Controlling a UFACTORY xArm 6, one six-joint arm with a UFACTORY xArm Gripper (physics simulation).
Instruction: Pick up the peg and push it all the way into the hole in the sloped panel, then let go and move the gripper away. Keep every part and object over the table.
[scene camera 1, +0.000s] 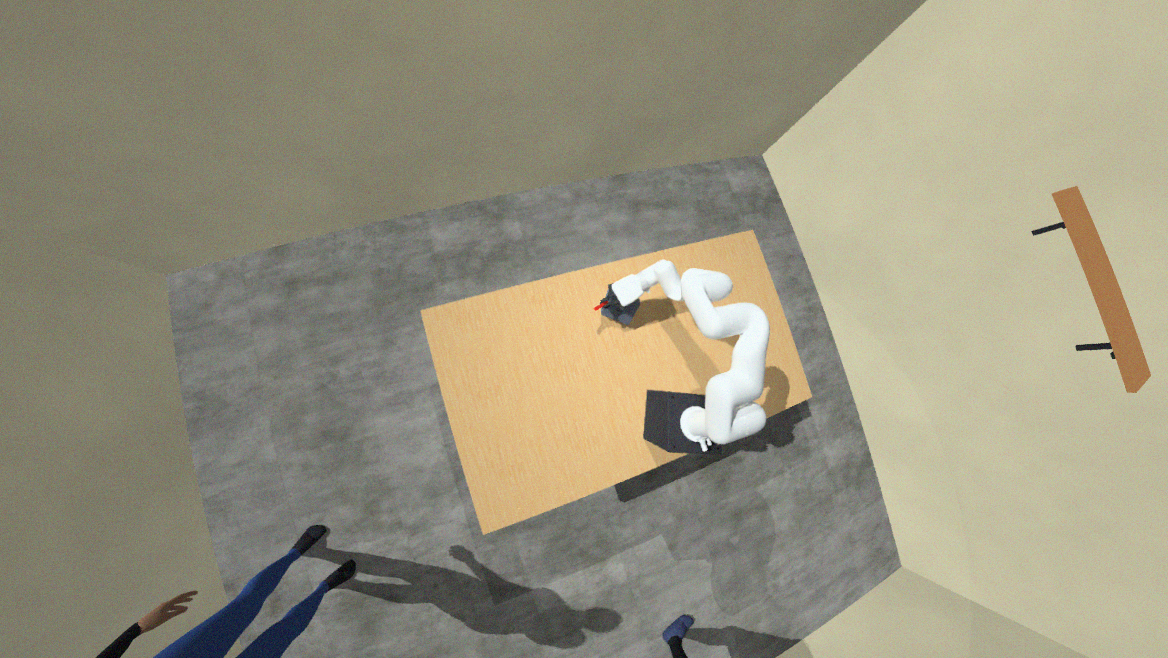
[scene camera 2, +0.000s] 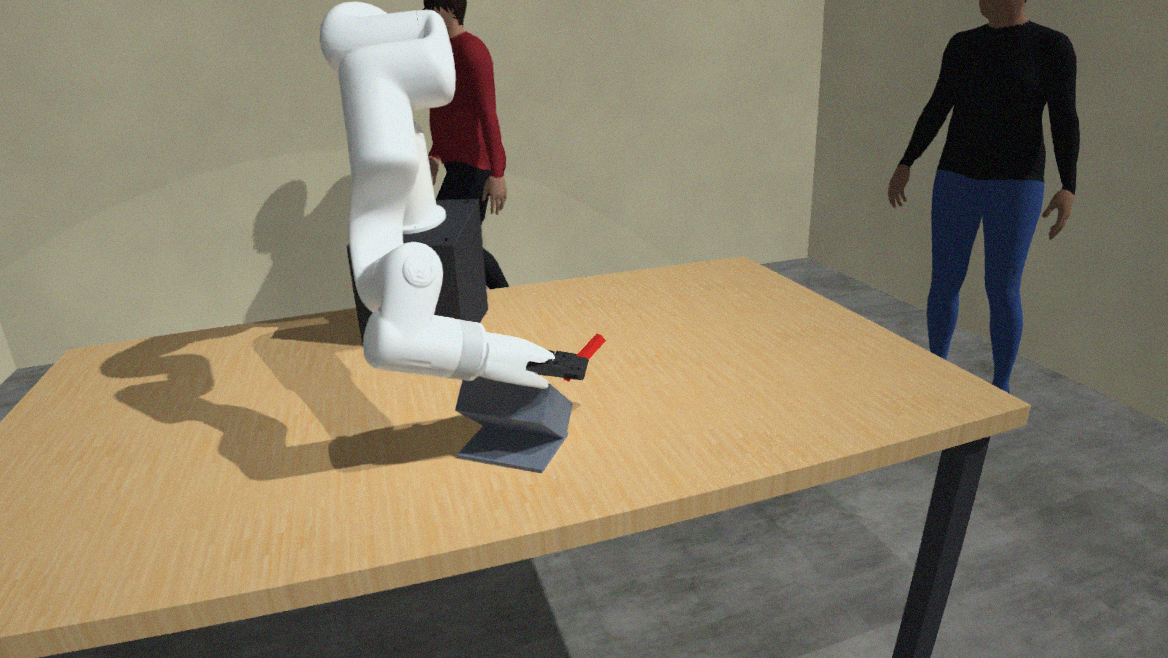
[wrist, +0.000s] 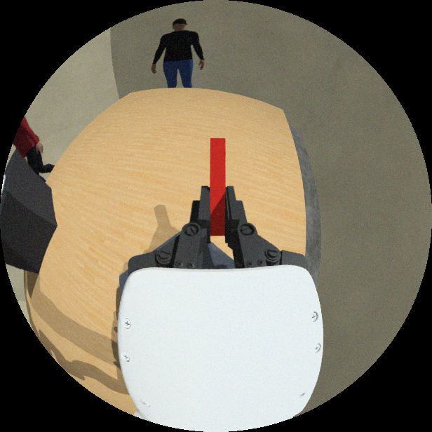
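Observation:
The red peg is held between the fingers of my gripper, which is shut on it. In scene camera 2 the peg is tilted, its upper end sticking out above the fingers and a short lower end showing below them. The blue-grey sloped panel stands on the table below the gripper, partly covered by the gripper and arm. In the wrist view small parts of it show behind the fingers. The hole does not show in any view. The peg's lower end appears apart from the panel.
The wooden table bears the panel and the arm. A black block stands at the arm's base. The table's long edge lies close to the panel. Two people stand beyond the table.

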